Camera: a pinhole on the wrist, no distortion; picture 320 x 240 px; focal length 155.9 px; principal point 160.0 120.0 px. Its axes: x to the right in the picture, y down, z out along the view. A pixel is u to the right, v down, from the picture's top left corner.
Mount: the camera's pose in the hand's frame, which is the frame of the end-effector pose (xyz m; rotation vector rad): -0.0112 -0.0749 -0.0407 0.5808 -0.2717 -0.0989
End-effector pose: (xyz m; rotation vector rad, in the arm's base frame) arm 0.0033 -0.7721 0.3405 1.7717 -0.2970 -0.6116
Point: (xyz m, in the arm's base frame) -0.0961 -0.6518 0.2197
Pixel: 22.3 10.0
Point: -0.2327 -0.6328 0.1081
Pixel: 77.5 40.4
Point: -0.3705 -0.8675 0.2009
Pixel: 111.6 173.3
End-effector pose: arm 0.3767 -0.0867 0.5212 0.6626 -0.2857 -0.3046
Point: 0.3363 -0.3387 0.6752
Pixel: 266.5 222.4
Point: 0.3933 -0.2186 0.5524
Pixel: outside the picture
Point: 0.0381 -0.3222 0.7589
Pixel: 138.3 209.3
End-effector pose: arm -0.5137 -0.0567 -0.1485 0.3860 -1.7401 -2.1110
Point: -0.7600 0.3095 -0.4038
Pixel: 226.2 124.9
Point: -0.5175 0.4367 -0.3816
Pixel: 139.3 131.4
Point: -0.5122 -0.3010 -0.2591
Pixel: behind the camera
